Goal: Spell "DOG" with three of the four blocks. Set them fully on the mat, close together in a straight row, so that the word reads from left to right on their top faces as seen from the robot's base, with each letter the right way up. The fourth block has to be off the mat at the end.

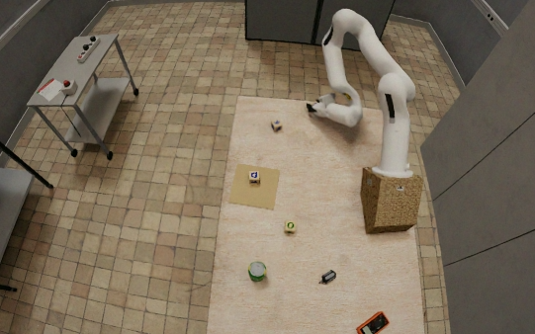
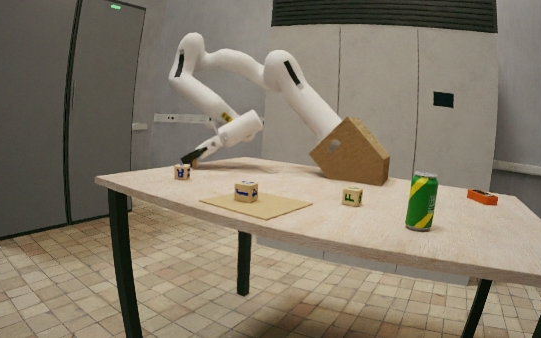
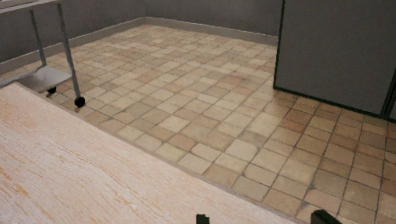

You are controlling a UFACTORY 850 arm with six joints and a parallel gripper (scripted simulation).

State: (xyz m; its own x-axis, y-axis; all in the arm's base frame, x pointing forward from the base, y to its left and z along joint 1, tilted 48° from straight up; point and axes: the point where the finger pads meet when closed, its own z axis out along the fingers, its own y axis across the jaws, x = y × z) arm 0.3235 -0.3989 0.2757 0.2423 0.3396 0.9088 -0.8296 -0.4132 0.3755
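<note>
Right now my hand is 290 mm short of the letter block, 460 mm to the right of it and 10 mm above it. Also, from my hand: small black object 30 mm behind, 900 mm to the left, 20 mm below; tan mat 280 mm ahead, 490 mm to the left, 30 mm below; blue-lettered block 190 mm ahead, 160 mm to the left, 10 mm below.
</note>
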